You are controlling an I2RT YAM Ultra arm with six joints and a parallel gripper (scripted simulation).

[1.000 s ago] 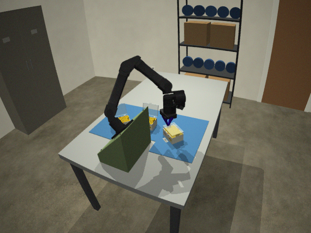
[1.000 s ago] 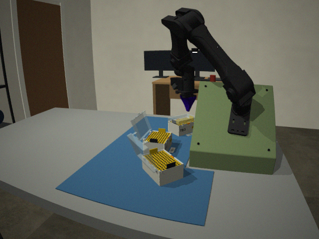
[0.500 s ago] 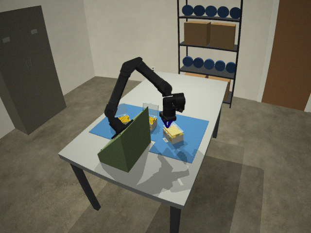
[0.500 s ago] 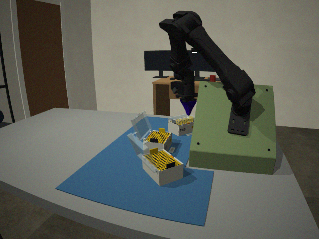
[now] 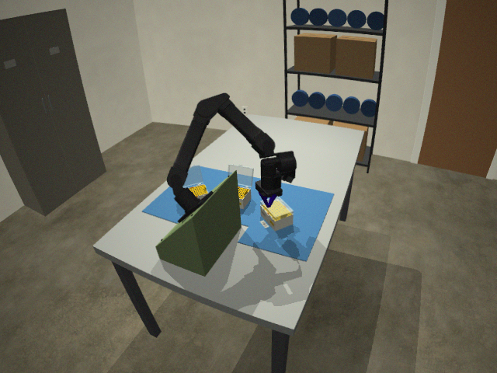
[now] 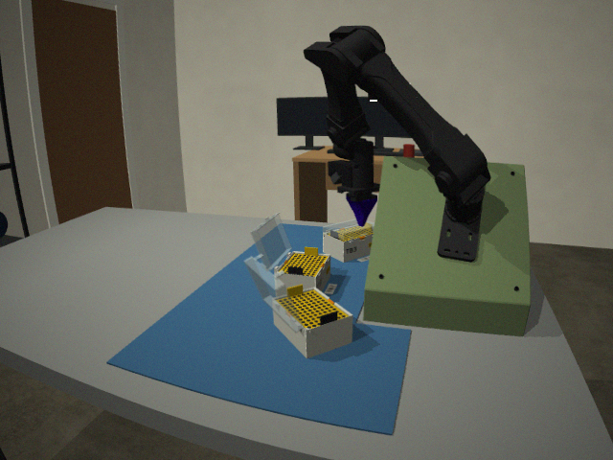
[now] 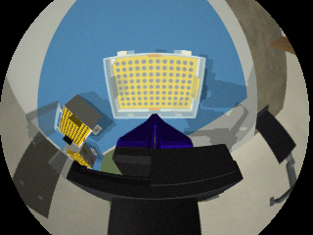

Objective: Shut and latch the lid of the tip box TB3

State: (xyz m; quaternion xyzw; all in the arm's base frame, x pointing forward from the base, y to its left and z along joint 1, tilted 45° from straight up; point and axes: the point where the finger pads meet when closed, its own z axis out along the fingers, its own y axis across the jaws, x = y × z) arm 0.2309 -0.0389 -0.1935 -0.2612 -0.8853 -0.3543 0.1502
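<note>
The tip box lies 4 cm below my hand, 3 cm ahead of it and 2 cm to the right of it. Round my hand: lid: 21 cm to the left, 13 cm ahead, 1 cm above.
</note>
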